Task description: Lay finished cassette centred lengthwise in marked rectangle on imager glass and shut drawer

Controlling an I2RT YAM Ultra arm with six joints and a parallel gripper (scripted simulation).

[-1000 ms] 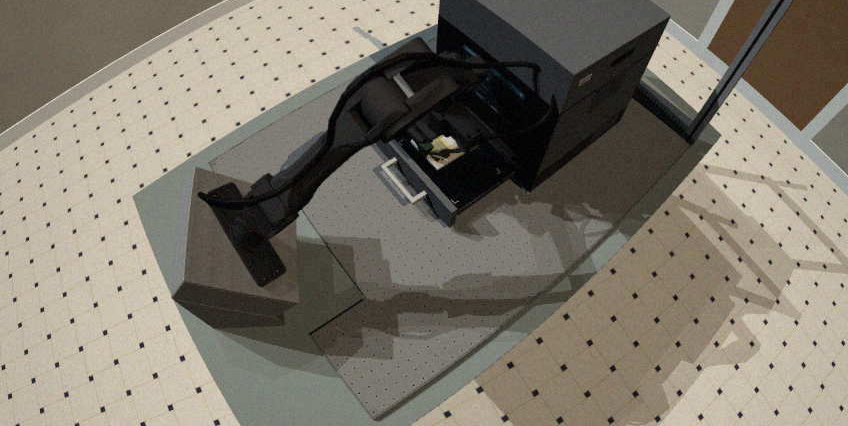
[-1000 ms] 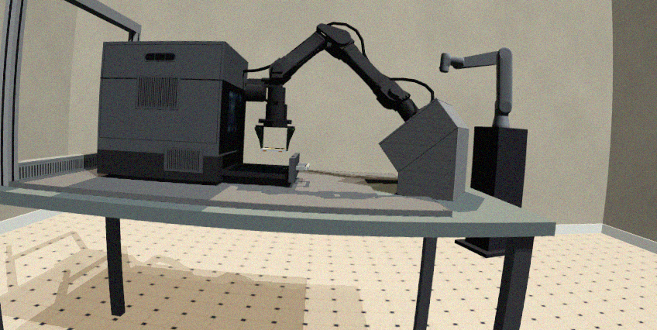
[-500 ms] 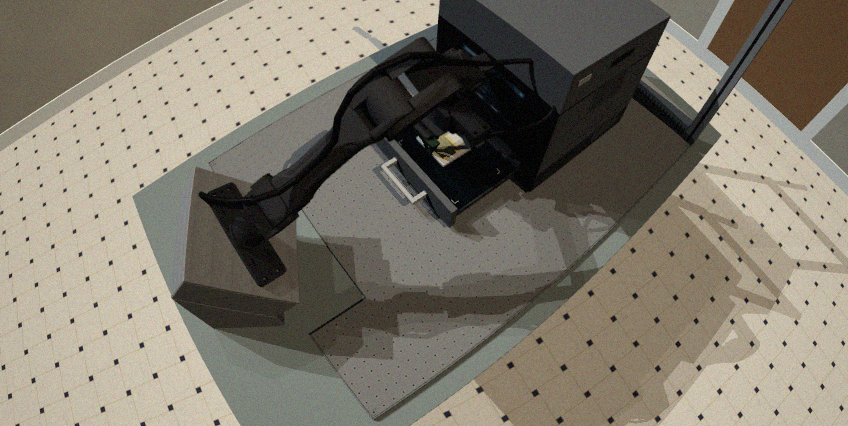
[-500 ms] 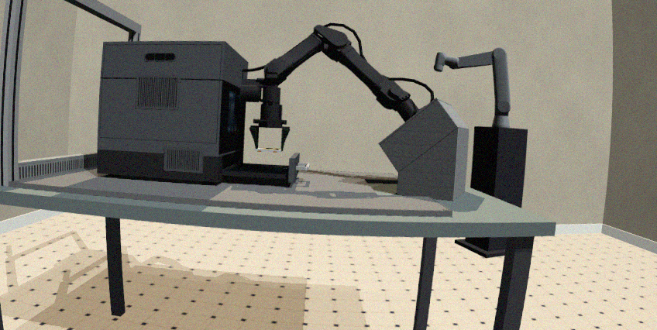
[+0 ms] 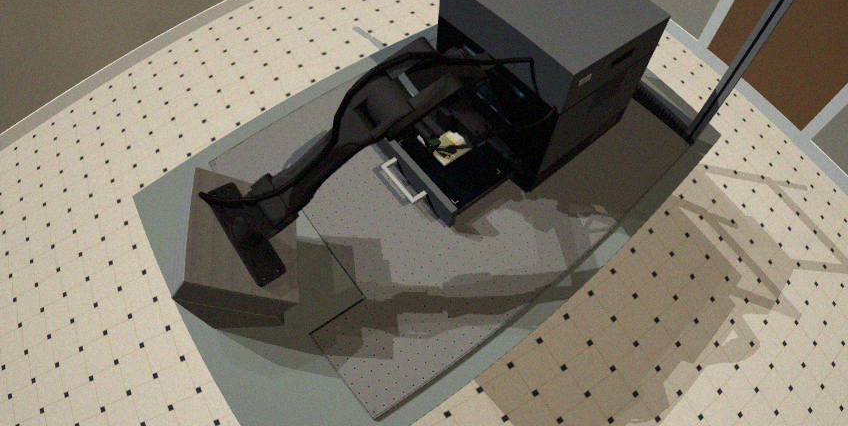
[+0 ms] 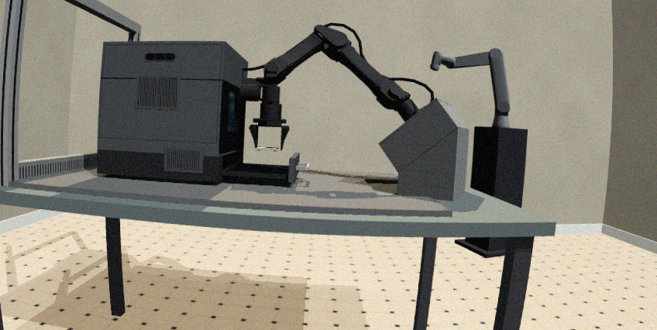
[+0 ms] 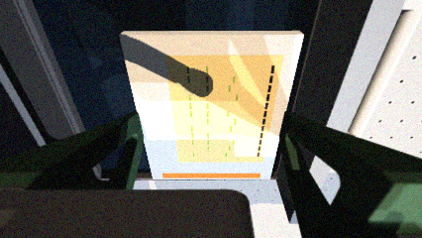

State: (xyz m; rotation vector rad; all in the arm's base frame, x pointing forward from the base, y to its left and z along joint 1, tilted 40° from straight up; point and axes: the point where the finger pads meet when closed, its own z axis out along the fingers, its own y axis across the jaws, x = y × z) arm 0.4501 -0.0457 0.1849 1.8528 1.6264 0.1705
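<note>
My hand is 3 cm short of the drawer, 1 cm to the left of it and 7 cm above it. The rest, counted from my hand: cassette: 1 cm below.
</note>
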